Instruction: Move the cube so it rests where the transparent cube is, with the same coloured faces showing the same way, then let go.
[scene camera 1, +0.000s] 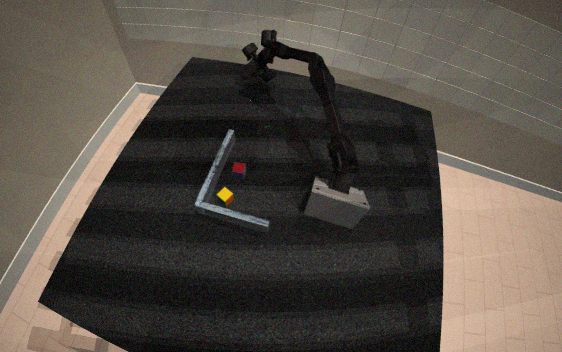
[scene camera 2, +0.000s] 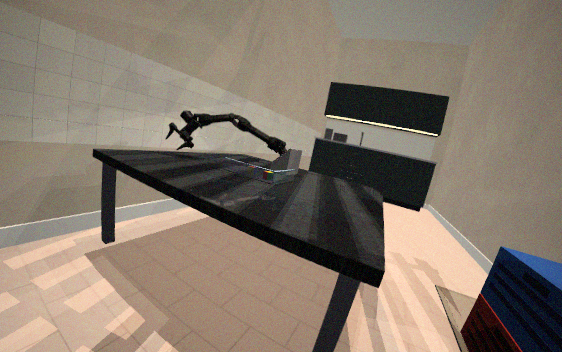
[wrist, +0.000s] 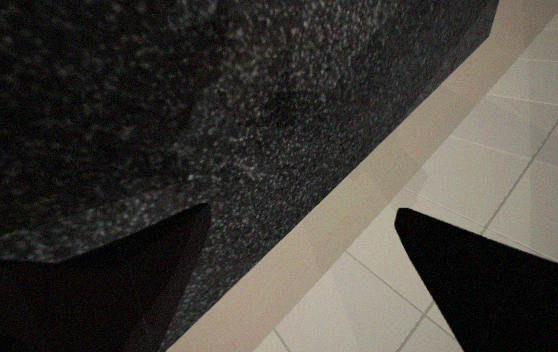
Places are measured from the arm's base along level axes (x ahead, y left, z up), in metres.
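Pixels of known places: gripper, between the fingertips: (scene camera 2: 171, 144) (wrist: 303, 214); arm's base, origin of its link: (scene camera 1: 338, 188) (scene camera 2: 285, 156).
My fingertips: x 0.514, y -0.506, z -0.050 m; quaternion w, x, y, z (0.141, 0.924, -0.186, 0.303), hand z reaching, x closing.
Note:
Ahead of a thing's pixels: the offset from my fingertips to its middle. "spot": to the spot under its first point. Level surfaces: height alone.
A cube with a bright yellow top (scene camera 1: 225, 196) (scene camera 2: 268, 175) sits on the table inside the corner of an L-shaped rail; orange and green show on its sides. A duller cube with a red top and a blue side @(spot: 0.015 m down, 0.185 m back, 0.524 m left) (scene camera 1: 239, 169) sits a little farther along the rail's long arm, apart from the first. Which of the two is transparent is hard to tell at this size. My gripper (scene camera 1: 258, 79) (scene camera 2: 173, 143) (wrist: 303, 214) is open and empty, high above the table's far edge and well away from both cubes. Neither cube shows in the wrist view.
The pale blue-grey L-shaped rail @(spot: 0.005 m up, 0.244 m back, 0.690 m left) (scene camera 1: 233, 215) borders the cubes on two sides. The arm's grey base block (scene camera 1: 336, 205) (scene camera 2: 287, 161) stands on the dark table @(0.055 m down) (scene camera 1: 250, 280) (scene camera 2: 240, 205). A tiled wall (scene camera 1: 400, 60) (wrist: 490, 200) rises beyond the table edge.

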